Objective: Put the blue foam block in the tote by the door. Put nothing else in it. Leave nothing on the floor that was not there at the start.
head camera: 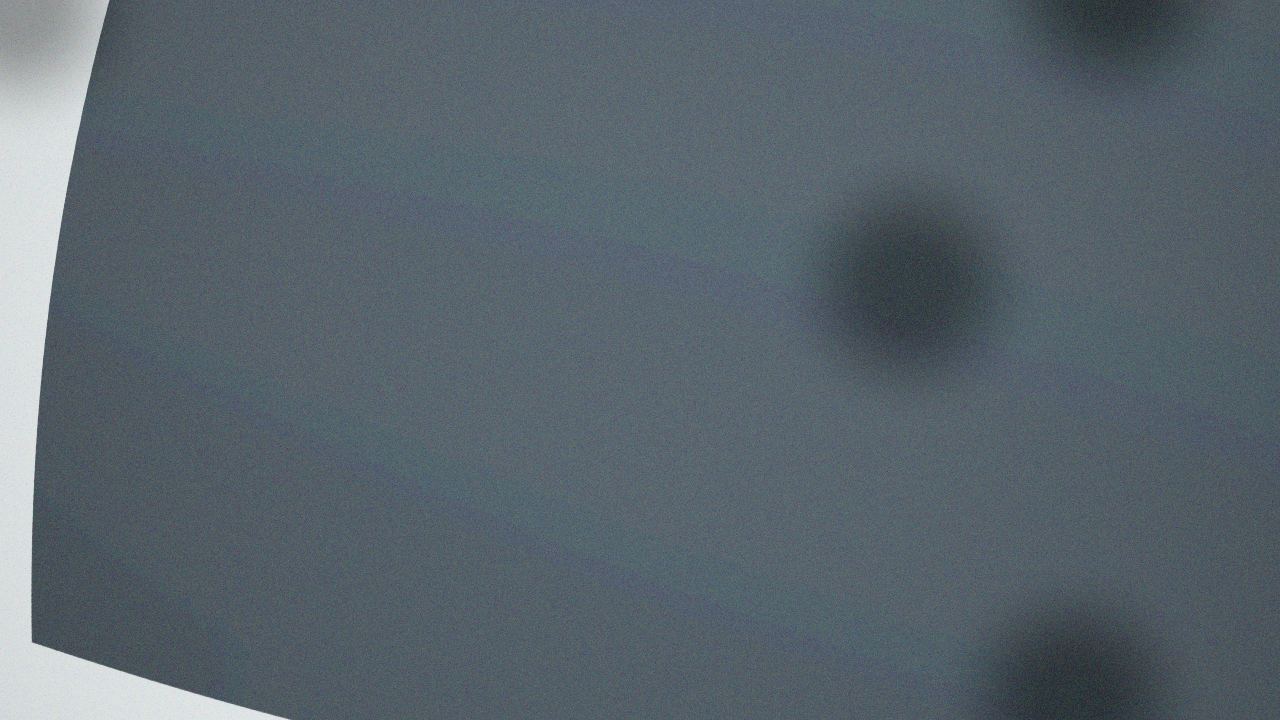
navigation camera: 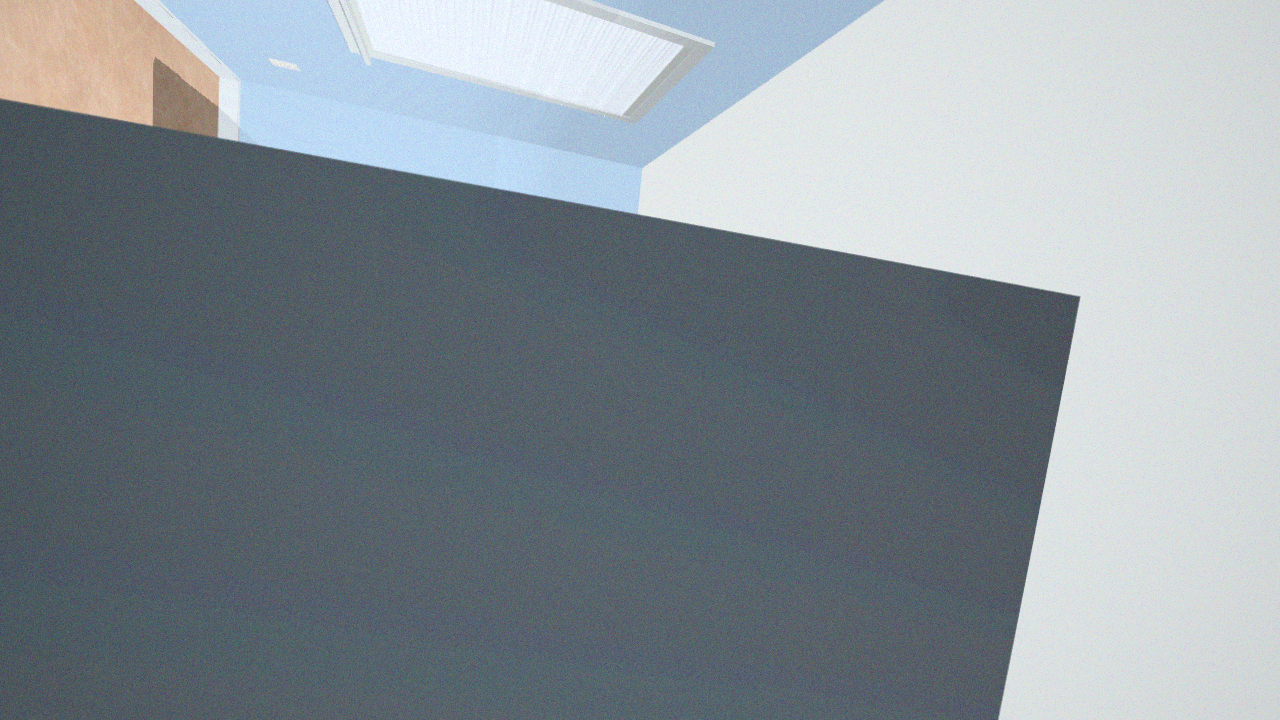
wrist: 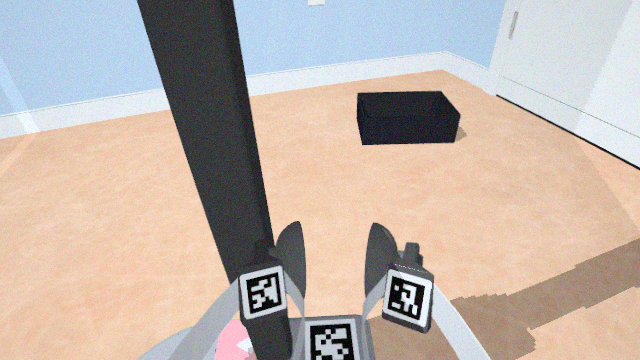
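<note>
A black open-topped tote stands on the floor near the white door in the wrist view, ahead and to the right of my gripper. Its inner floor is dark and hard to see. My gripper is open, with a gap between its two fingertips and floor showing through it. The tote lies well beyond the fingers. The blue foam block does not show in any view.
My dark mast crosses the left of the wrist view. A pink thing shows at its lower edge. A blue wall stands behind the tote. A large dark grey surface fills much of the head and navigation views.
</note>
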